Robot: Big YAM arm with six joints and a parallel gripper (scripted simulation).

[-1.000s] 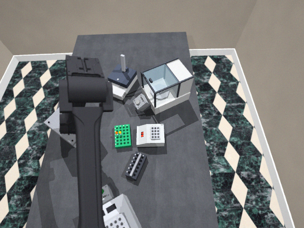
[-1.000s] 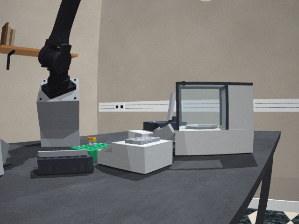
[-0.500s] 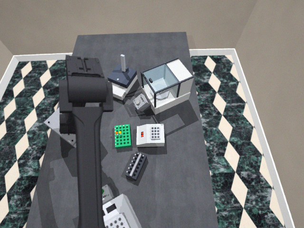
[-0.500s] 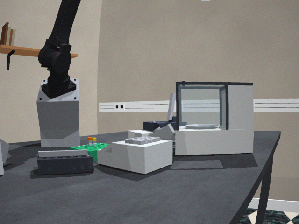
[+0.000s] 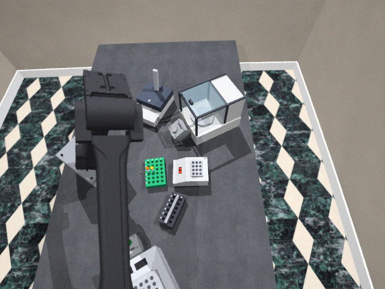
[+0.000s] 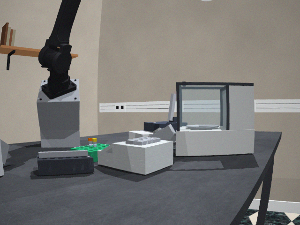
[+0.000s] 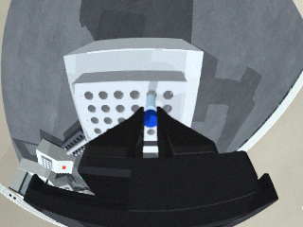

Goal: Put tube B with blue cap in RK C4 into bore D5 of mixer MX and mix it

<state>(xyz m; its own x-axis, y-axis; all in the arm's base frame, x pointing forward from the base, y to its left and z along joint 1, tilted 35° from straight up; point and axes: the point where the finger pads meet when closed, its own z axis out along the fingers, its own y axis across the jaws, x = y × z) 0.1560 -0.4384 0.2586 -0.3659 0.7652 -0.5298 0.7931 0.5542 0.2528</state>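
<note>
Right now my hand is 2 cm above the tube B. Round my hand: green rack RK (4 cm ahead, 48 cm to the left, 19 cm below); dark magnet block (10 cm ahead, 31 cm to the left, 19 cm below); green start key (6 cm behind, 20 cm to the left, 14 cm below).
</note>
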